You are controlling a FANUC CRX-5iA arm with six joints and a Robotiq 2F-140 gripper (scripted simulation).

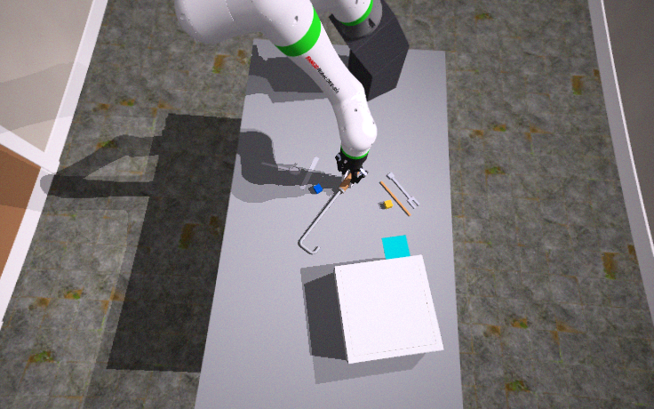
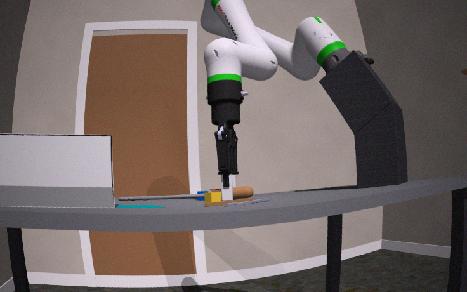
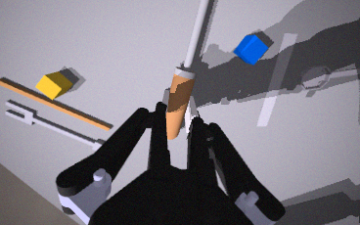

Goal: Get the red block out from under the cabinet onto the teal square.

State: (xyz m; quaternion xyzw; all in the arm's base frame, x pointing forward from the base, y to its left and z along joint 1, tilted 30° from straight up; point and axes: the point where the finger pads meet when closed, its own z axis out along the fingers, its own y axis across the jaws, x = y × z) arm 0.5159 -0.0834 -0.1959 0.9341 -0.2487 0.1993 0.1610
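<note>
Right now my hand is 40 mm short of the blue block, 120 mm to the left of it and 20 mm above it. Also, from my hand: long grey hook tool (130 mm ahead, 40 mm to the right, 20 mm below); yellow block (90 mm ahead, 160 mm to the left, 20 mm below); flat grey bar (30 mm behind, 160 mm to the right, 30 mm below).
</note>
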